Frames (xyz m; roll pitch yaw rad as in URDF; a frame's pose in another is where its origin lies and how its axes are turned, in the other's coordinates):
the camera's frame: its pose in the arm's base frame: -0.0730 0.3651 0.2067 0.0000 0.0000 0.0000
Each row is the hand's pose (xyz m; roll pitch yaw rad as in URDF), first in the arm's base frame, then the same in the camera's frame.
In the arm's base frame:
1: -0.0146 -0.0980 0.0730 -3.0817 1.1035 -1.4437
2: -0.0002 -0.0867 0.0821 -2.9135 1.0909 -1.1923
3: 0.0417 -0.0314 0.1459 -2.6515 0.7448 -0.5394
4: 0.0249 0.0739 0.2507 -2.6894 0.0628 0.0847
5: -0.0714 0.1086 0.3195 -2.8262 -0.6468 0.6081
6: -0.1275 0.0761 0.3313 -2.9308 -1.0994 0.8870
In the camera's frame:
1: 0.0584 -0.4631 -0.1337 -3.0817 1.1035 -1.4437
2: 0.0728 -0.4518 -0.1246 -2.9135 1.0909 -1.1923
3: 0.1147 -0.3965 -0.0608 -2.6515 0.7448 -0.5394
4: 0.0979 -0.2912 0.0440 -2.6894 0.0628 0.0847
5: 0.0016 -0.2565 0.1128 -2.8262 -0.6468 0.6081
6: -0.0545 -0.2890 0.1246 -2.9308 -1.0994 0.8870

